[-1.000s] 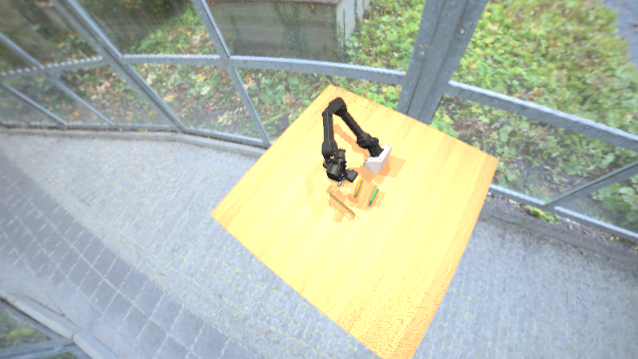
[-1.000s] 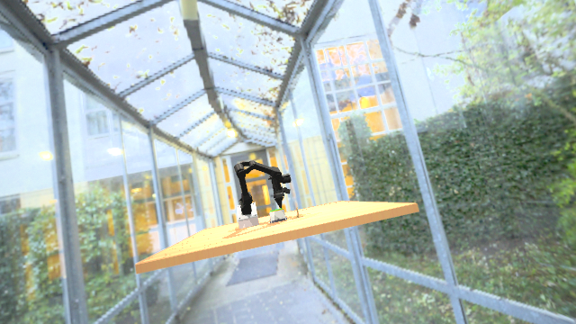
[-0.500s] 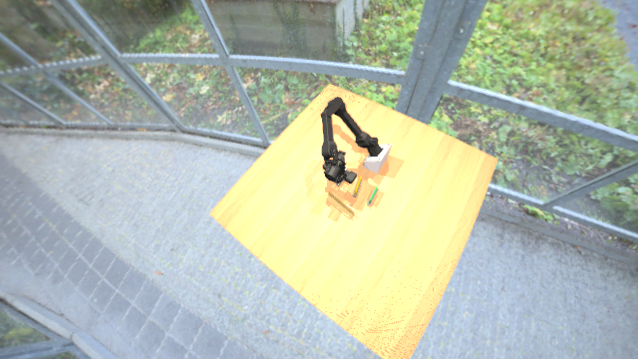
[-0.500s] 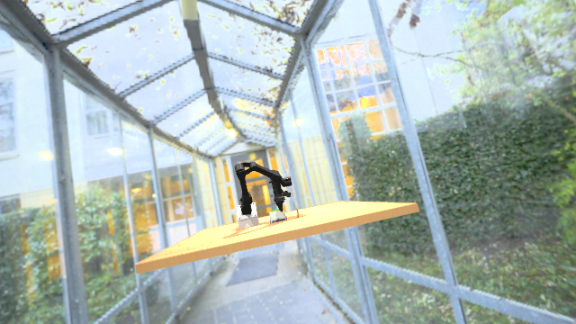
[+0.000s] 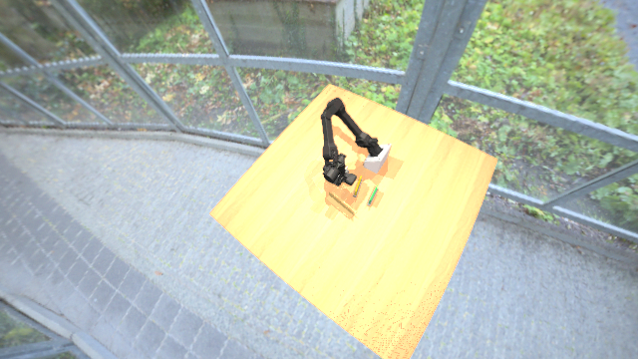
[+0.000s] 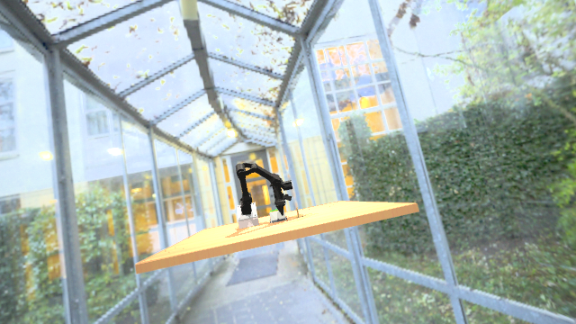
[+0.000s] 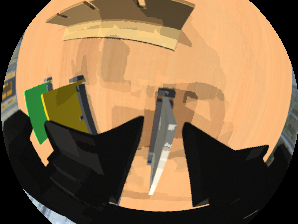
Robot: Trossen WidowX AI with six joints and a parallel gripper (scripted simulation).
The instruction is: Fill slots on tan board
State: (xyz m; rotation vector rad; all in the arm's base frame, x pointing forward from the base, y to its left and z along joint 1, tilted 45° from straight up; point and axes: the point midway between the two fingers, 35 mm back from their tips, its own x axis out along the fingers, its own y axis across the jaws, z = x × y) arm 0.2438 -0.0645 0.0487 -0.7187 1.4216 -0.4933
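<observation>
Now: the grey board 3 cm behind my gripper tip and 1 cm below it. From my gripper tip the other things lie so: green board: 20 cm to the left, 4 cm behind, 1 cm below; then tan board: 11 cm ahead, 9 cm to the left, 1 cm below; then yellow board: 10 cm to the left, 3 cm behind, 1 cm below.
</observation>
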